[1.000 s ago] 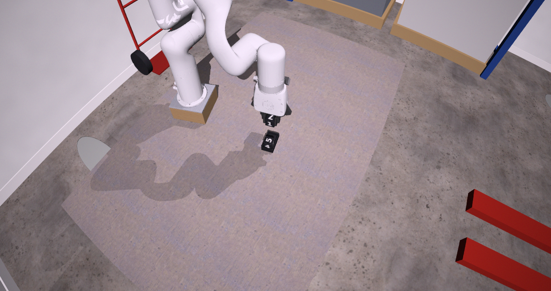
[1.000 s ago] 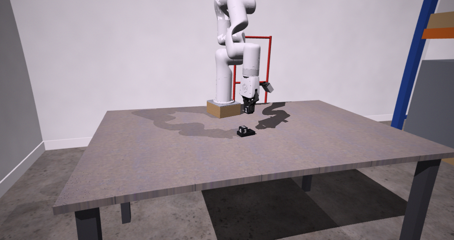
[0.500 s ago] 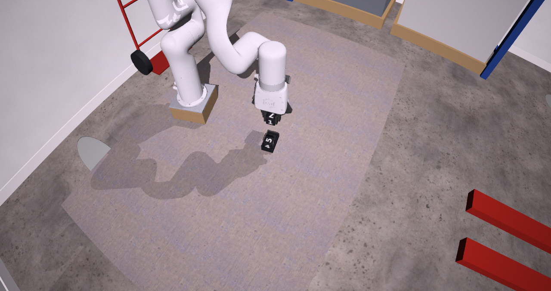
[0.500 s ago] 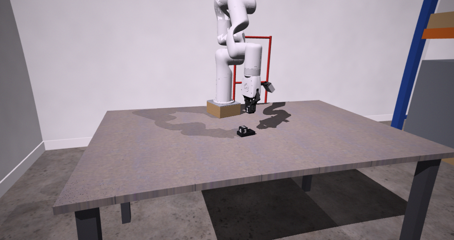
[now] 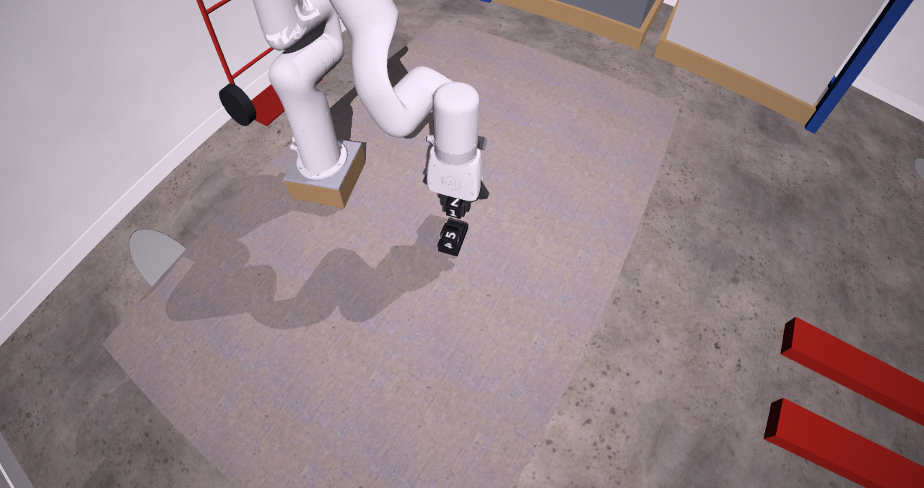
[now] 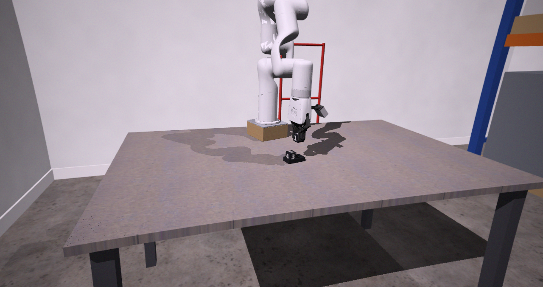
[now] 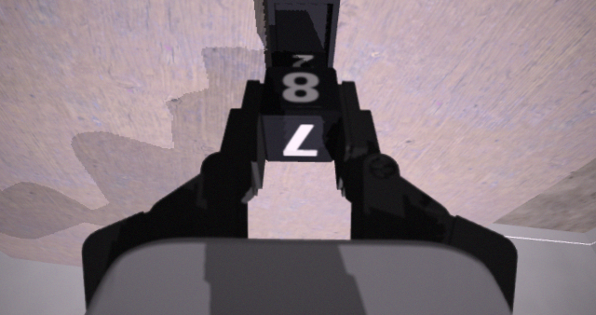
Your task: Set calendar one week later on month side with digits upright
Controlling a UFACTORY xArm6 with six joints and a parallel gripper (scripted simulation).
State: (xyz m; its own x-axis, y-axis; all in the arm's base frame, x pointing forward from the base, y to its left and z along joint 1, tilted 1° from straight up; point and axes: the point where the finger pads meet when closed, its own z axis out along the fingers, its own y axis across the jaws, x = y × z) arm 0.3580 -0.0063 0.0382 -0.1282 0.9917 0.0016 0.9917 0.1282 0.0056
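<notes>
Now: the black tray 10 cm below my hand and 2 cm to the right of it.
</notes>
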